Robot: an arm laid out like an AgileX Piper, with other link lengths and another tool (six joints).
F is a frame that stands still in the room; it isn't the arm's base.
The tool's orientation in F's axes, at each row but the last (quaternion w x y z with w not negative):
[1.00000 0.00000 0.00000 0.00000]
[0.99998 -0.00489 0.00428 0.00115]
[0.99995 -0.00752 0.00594 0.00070]
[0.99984 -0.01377 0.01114 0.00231]
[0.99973 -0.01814 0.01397 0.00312]
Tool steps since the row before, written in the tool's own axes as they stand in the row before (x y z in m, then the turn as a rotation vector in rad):
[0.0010 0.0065 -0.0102 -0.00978 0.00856 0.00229]
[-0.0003 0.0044 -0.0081 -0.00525 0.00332 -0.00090]
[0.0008 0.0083 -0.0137 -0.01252 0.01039 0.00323]
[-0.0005 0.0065 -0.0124 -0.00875 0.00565 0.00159]
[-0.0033 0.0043 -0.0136 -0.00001 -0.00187 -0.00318]
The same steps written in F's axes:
[0.0010 0.0065 -0.0102 -0.00978 0.00856 0.00229]
[-0.0004 0.0043 -0.0081 -0.00527 0.00330 -0.00089]
[0.0006 0.0081 -0.0138 -0.01250 0.01042 0.00322]
[-0.0008 0.0062 -0.0126 -0.00874 0.00565 0.00163]
[-0.0037 0.0038 -0.0136 -0.00009 -0.00198 -0.00311]

